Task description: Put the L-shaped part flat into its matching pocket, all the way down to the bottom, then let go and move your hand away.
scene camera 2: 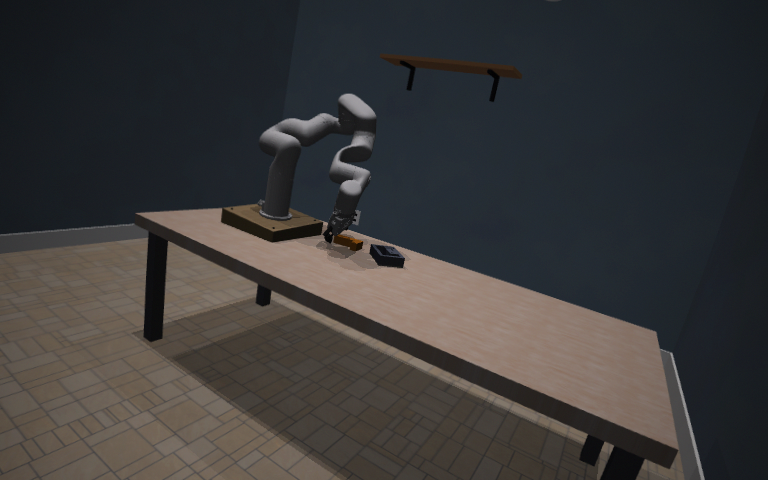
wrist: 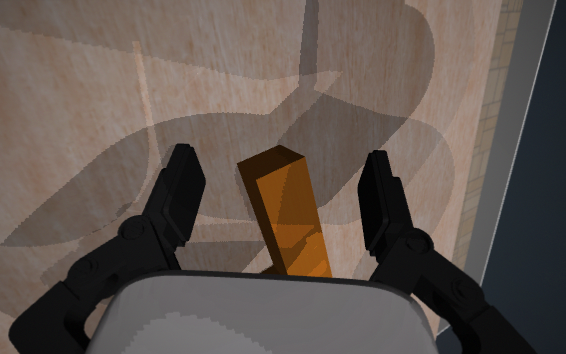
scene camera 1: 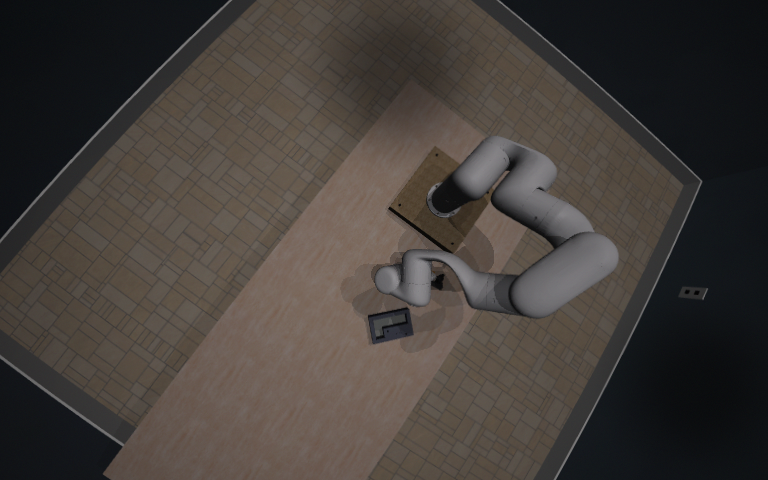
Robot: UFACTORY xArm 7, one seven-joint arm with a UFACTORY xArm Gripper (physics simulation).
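The orange L-shaped part lies on the table, outside the pocket. In the wrist view its long arm runs up between the spread fingers, leaning a little to the left, and its lower end is hidden by the gripper body. My gripper is open, with space on both sides of the part. The arm hides most or all of the part in scene camera 1. The dark block stands beyond the part, away from the robot base; its L-shaped pocket is empty.
The robot stands on a wooden base board close behind the gripper. The long table has a side edge near the part and the block. A wall shelf hangs high behind the table.
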